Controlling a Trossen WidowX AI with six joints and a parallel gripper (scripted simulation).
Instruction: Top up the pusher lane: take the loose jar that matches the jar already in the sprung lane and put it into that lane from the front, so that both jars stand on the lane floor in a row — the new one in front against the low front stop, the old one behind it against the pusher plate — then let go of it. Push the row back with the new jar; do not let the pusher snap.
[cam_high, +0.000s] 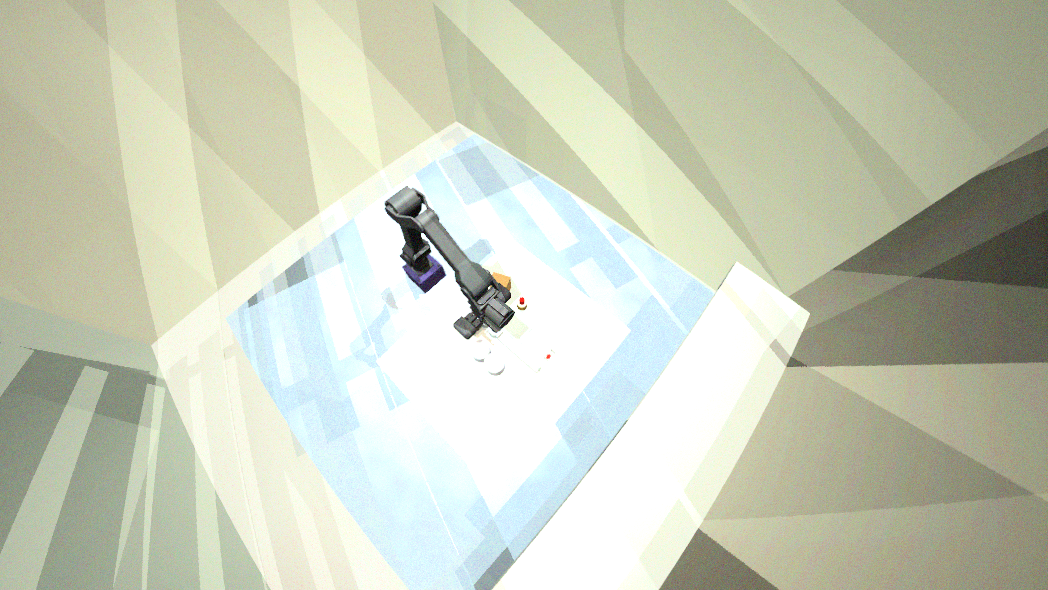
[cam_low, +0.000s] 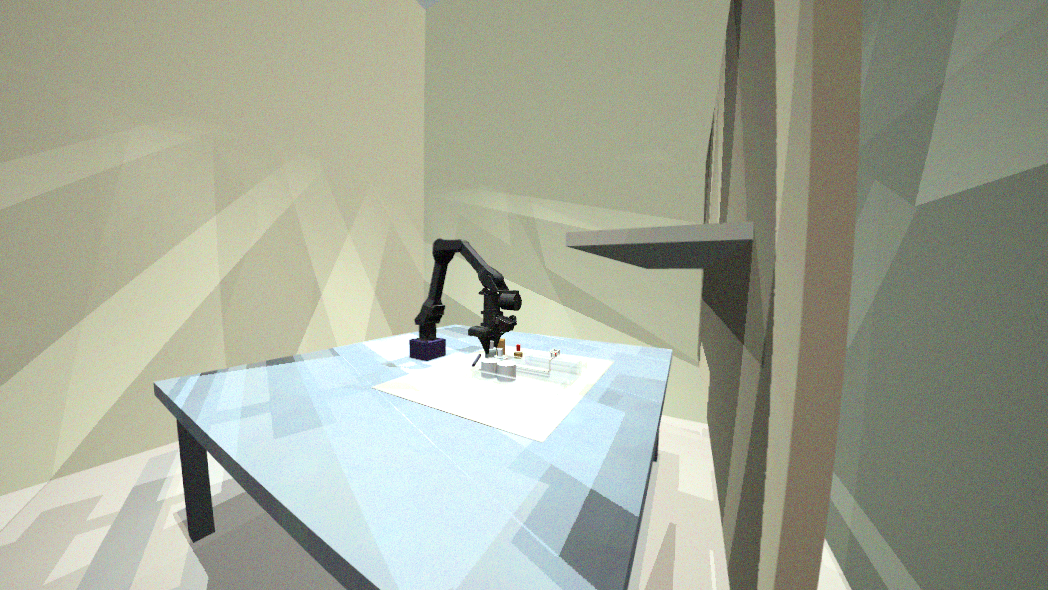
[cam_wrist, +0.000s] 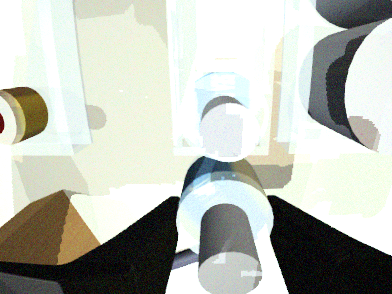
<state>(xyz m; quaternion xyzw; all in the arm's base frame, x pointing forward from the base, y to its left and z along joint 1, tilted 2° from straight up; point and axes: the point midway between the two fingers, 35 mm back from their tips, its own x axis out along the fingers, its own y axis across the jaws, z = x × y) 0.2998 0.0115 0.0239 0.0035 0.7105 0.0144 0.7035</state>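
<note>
Now: gripper tip 90 mm short of the white mat, 50 mm above it and 10 mm to the left of it. From my gripper tip the other things lie so: pusher lane 190 mm ahead, 30 mm to the left, 30 mm below.
</note>
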